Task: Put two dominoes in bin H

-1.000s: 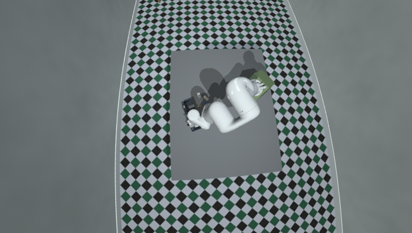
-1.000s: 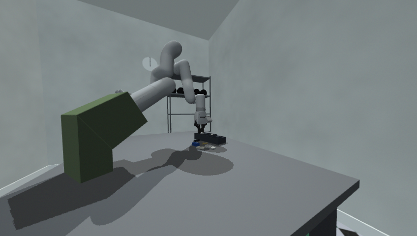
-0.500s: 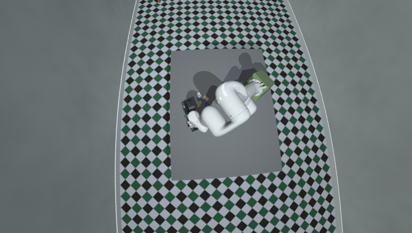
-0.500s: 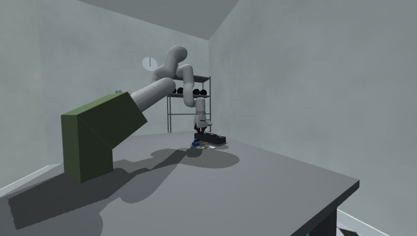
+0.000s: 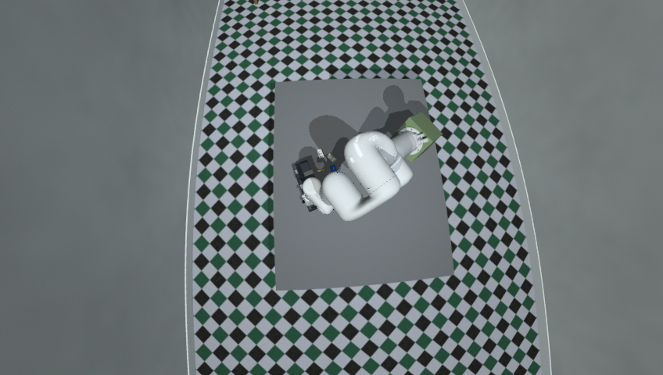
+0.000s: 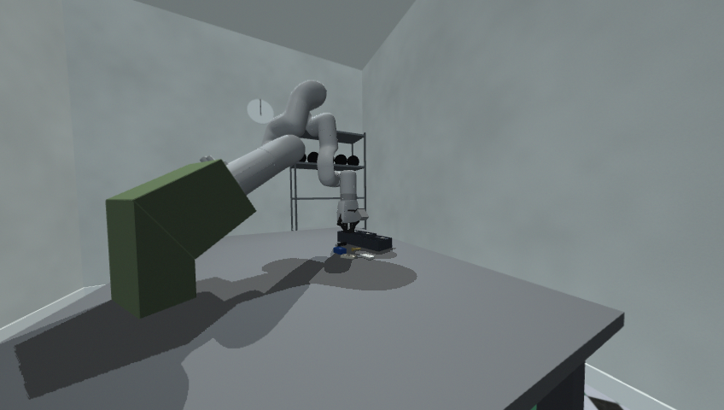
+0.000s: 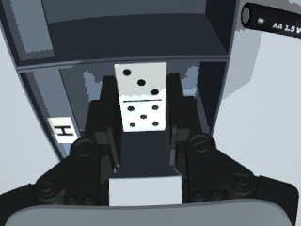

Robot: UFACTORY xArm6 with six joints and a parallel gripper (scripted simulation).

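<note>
Now: hand 25 cm to the left of the white domino, 3 cm above it and 1 cm past it. Round my hand: black battery: 7 cm to the right, 5 cm behind, 3 cm below; then yellow bolt: 16 cm to the right, 3 cm below, 2 cm behind; then dark bin tray: 7 cm to the right, 4 cm ahead, 1 cm below.
</note>
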